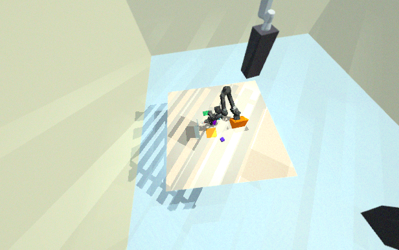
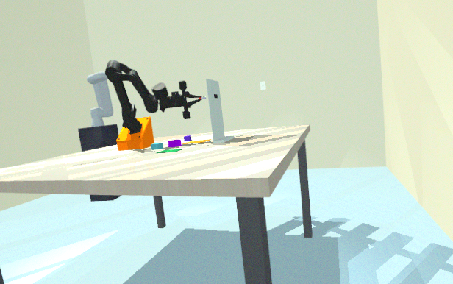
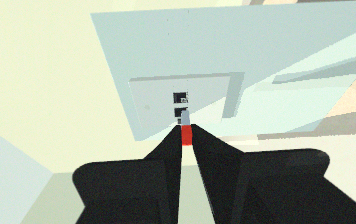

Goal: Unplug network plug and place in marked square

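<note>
Now: the flat yellow square 70 mm behind my gripper tip, 50 mm to the left of it and 220 mm below it. The rest, counted from my gripper tip: pale upright panel 70 mm ahead, 80 mm below.
</note>
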